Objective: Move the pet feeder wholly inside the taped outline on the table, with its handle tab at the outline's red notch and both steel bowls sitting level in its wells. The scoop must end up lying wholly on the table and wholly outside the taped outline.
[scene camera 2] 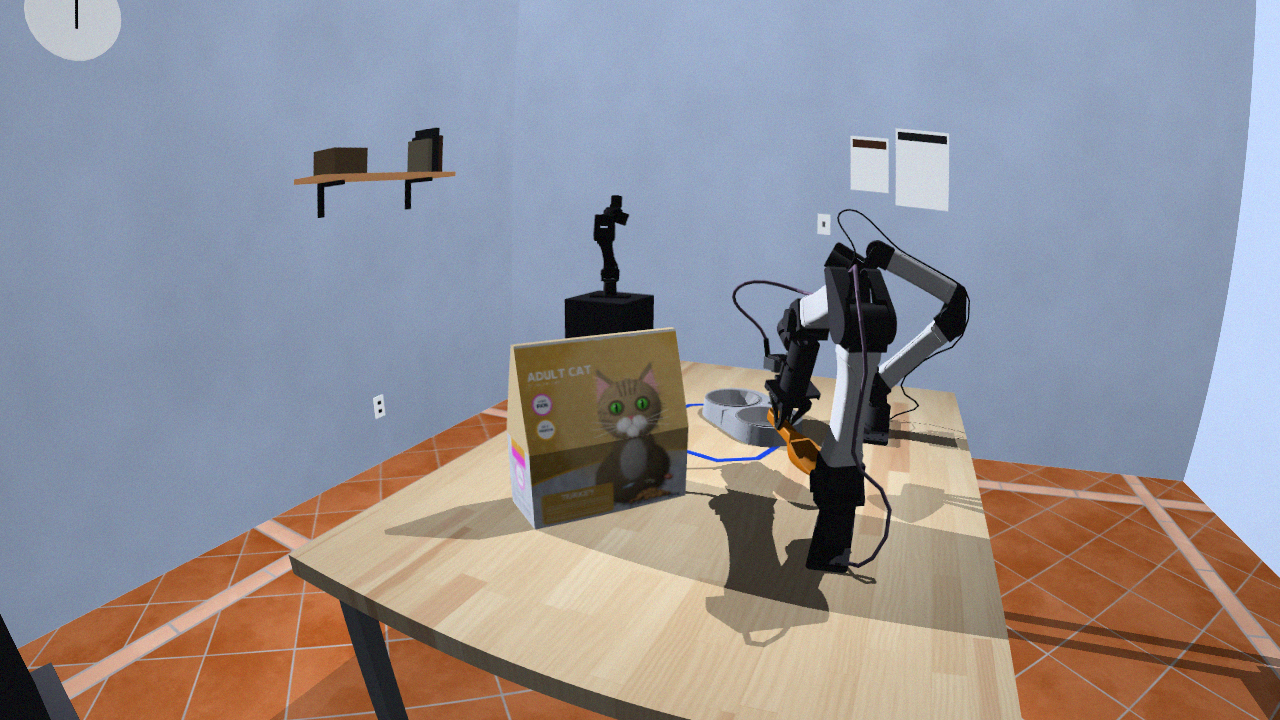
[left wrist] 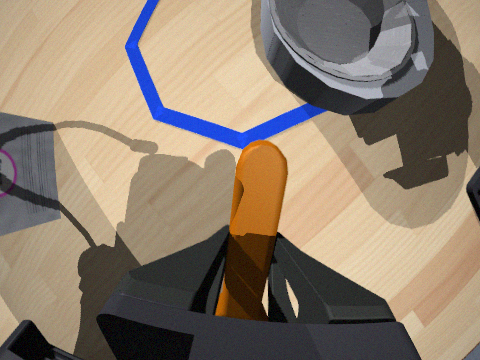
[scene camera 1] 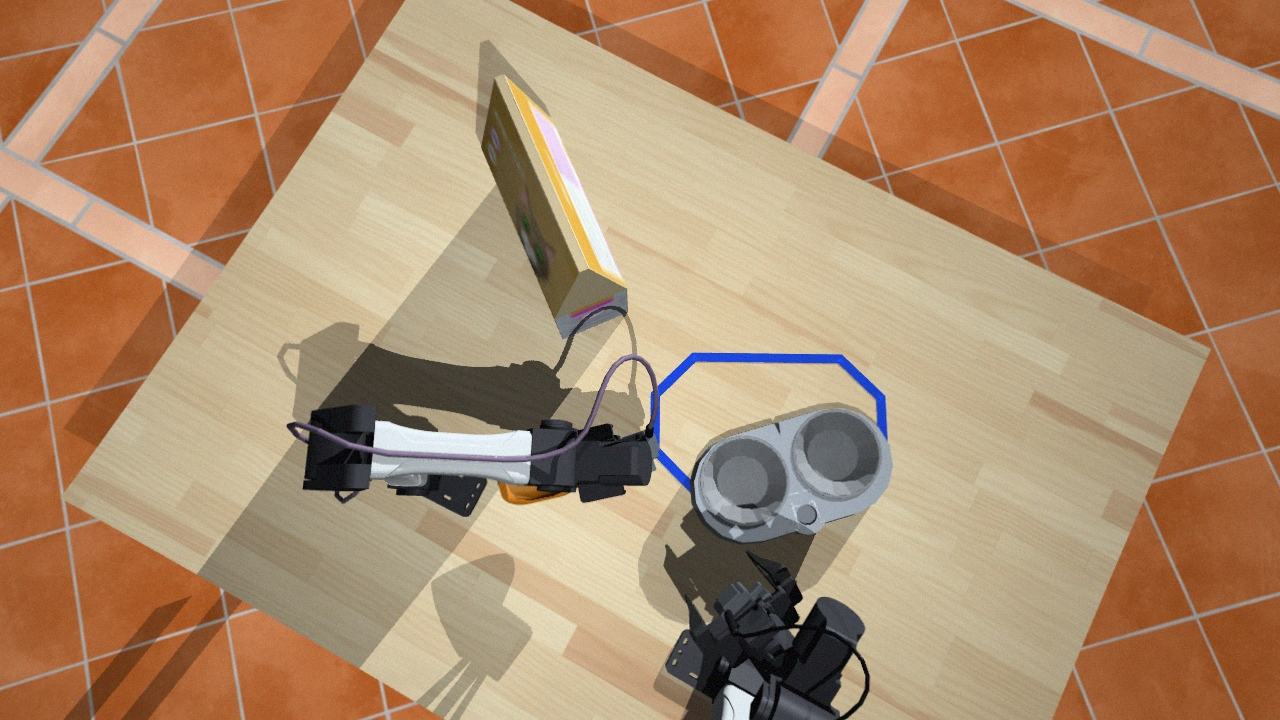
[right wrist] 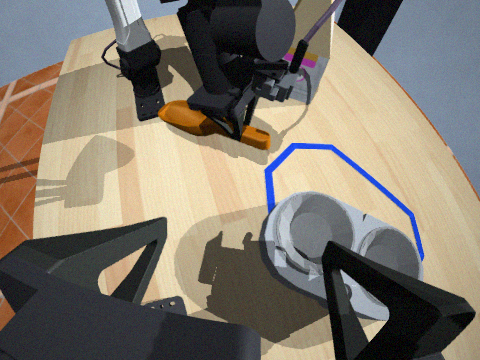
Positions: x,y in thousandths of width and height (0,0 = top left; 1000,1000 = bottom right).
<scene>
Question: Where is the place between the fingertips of the right gripper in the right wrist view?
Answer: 514,668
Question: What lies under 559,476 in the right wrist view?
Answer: A blue taped outline.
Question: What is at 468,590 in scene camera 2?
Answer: A cat food box.
</scene>
